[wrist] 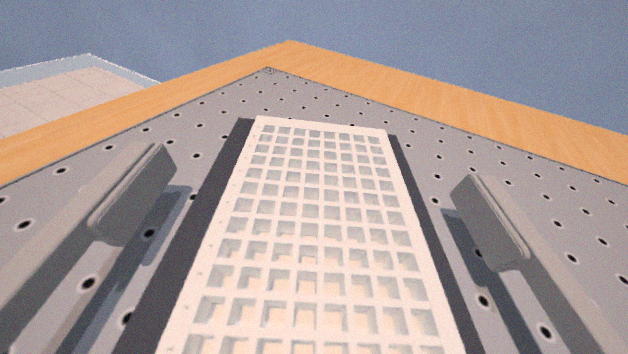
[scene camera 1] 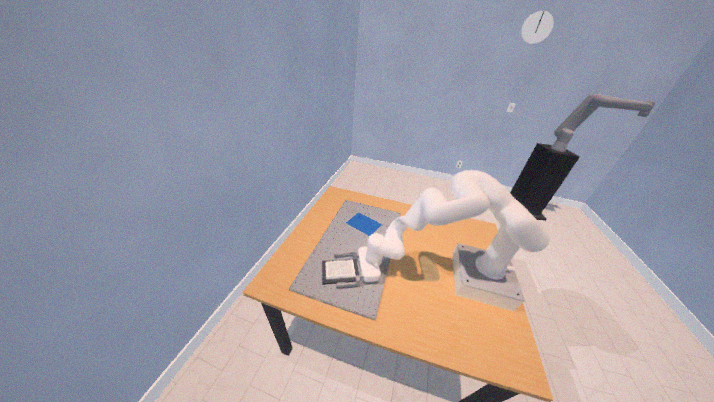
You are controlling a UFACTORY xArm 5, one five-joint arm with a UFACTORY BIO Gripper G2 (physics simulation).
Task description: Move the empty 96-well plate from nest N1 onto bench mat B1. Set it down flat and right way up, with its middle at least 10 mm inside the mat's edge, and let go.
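Frame: origin at the arm's base, x ahead, y left, z up, level; millimetres.
Seen in the pictures: hand, its tool point: (wrist: 320, 205) (scene camera 1: 340, 268); arm's base, origin of its link: (scene camera 1: 489, 267).
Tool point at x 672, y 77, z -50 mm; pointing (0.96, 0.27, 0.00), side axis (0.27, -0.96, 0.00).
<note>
Pixels of each thing's top centre, then the offset from my tool point to it. "pt": a spot on its surface instead. Level surfaces: height alone.
- white 96-well plate, centre of its top: (wrist: 321, 202) (scene camera 1: 340, 268) 1 mm back, 0 mm left, 4 mm up
- black nest N1, a spot on its surface: (scene camera 1: 326, 274) pt 51 mm ahead, 43 mm left, 4 mm up
- blue bench mat B1, height of its surface: 20 mm down
- grey perforated board, height of its surface: 22 mm down
- wooden table, height of its surface: 35 mm down
The white 96-well plate (scene camera 1: 342, 268) (wrist: 315, 195) sits flat, wells up, in the black nest N1 (scene camera 1: 324, 274) (wrist: 180, 250). My gripper (scene camera 1: 339, 270) (wrist: 311, 209) is open, with one finger beyond each long side of the plate and a gap on both sides. Nothing is between the fingers' grip; their shadows fall on the board, apart from the fingers. The wells look empty. The blue bench mat B1 (scene camera 1: 364, 224) lies flat toward the far end of the board; it does not show in the wrist view.
The grey perforated board (scene camera 1: 332, 242) (wrist: 300, 95) lies on the wooden table (scene camera 1: 425, 330) (wrist: 350, 65) beneath nest and mat. My arm reaches over the table from its base box (scene camera 1: 487, 295). A second, grey arm (scene camera 1: 577, 117) stands on a black pedestal (scene camera 1: 542, 175) beyond the table.
</note>
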